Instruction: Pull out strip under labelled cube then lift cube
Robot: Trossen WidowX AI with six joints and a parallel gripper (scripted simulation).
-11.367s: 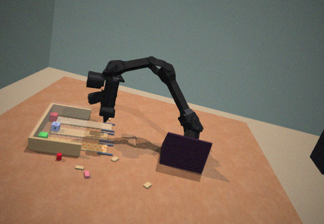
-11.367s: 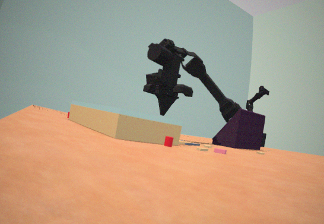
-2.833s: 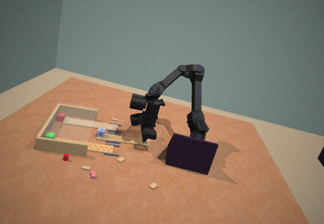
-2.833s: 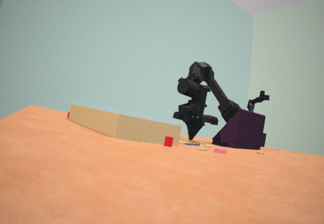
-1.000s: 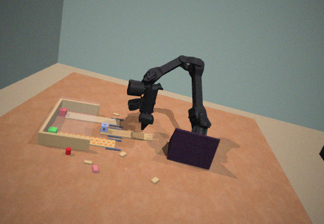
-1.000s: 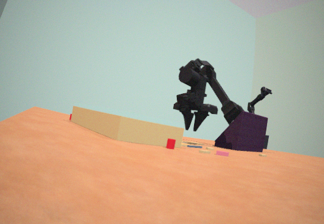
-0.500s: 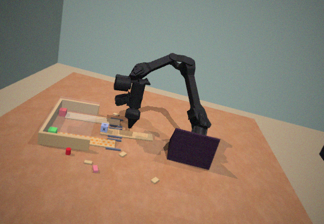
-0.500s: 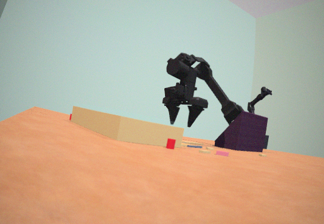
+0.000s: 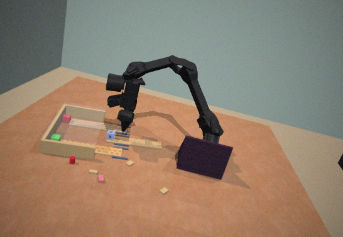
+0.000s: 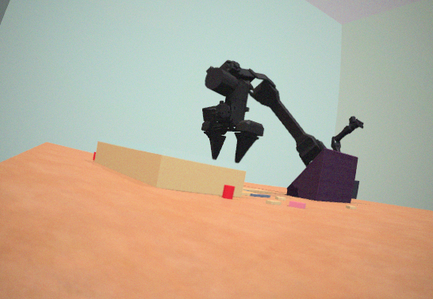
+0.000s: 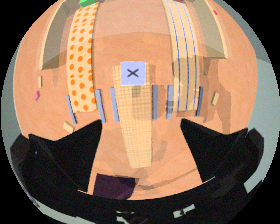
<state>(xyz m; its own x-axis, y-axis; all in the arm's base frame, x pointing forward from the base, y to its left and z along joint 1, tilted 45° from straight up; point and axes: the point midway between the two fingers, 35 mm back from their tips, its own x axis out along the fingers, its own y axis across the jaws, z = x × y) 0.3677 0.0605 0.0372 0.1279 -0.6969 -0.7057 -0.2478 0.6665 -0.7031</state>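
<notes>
Right now the labelled cube is 5 cm ahead of my gripper tip, 2 cm to the left of it and 5 cm below it. The rest, counted from my gripper tip: pink block (4 cm behind, 28 cm to the left, 6 cm below); orange dotted strip (8 cm ahead, 13 cm to the left, 7 cm below).
</notes>
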